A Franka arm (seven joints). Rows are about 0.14 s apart.
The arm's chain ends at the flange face. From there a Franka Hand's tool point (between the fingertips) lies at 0.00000 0.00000 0.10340 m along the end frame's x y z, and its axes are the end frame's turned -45 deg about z.
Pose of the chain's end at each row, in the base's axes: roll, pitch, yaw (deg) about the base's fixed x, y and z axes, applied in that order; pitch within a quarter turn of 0, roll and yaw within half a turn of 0; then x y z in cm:
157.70, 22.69, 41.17, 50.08, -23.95, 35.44
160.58, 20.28, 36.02, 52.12, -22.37, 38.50
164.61, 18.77, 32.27, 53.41, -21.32, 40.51
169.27, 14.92, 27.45, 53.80, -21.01, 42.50
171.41, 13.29, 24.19, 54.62, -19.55, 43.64
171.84, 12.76, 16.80, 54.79, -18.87, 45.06
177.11, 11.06, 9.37, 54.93, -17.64, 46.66
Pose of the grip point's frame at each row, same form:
-178.31, 31.35, 91.17, 49.88, -29.33, 26.61
-178.41, 27.75, 84.92, 51.41, -27.14, 29.35
-176.87, 23.90, 80.49, 52.16, -25.35, 31.07
-176.69, 18.02, 74.38, 52.37, -23.92, 32.68
-176.45, 15.39, 70.67, 53.11, -21.92, 33.69
-176.54, 14.72, 63.16, 53.05, -20.93, 35.08
-174.14, 9.82, 55.15, 53.06, -18.48, 36.52

